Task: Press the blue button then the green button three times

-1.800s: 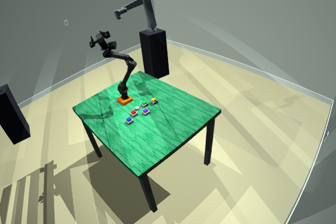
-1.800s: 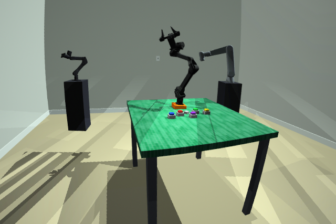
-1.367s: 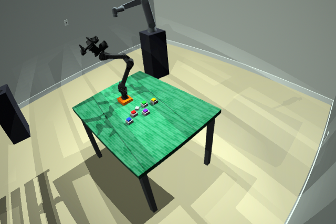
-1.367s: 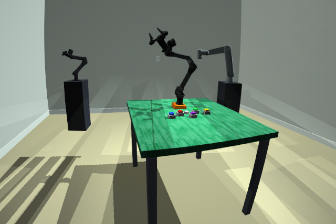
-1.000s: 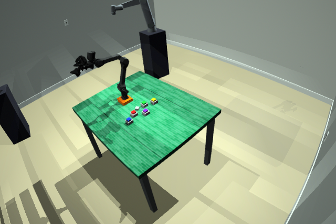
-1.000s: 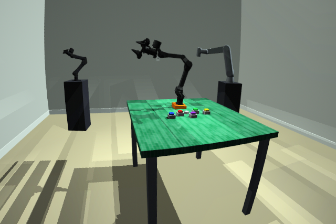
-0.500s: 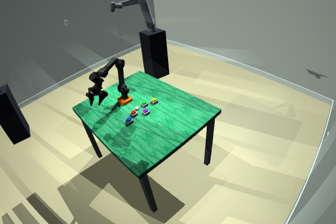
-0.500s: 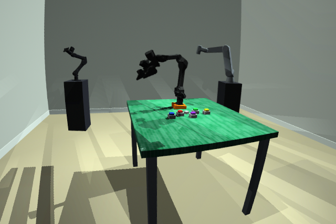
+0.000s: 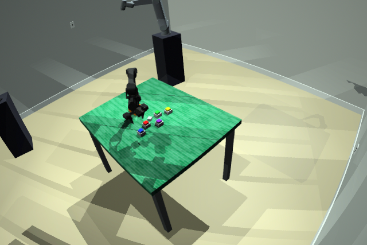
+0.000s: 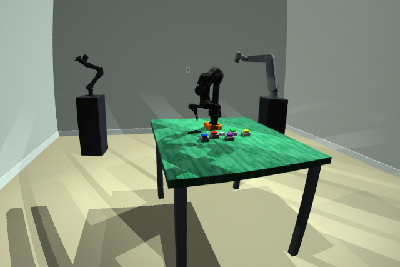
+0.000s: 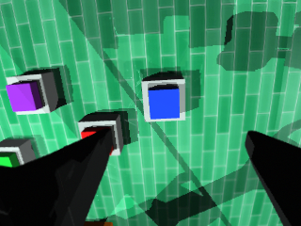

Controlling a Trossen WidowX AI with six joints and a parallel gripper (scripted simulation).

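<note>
The blue button lies 10 mm behind my gripper tip, 10 mm to the left of it and 90 mm below it. Round my gripper tip: green button (120 mm behind, 220 mm to the left, 90 mm below); then purple button (10 mm behind, 170 mm to the left, 90 mm below); then red button (60 mm behind, 80 mm to the left, 90 mm below).
</note>
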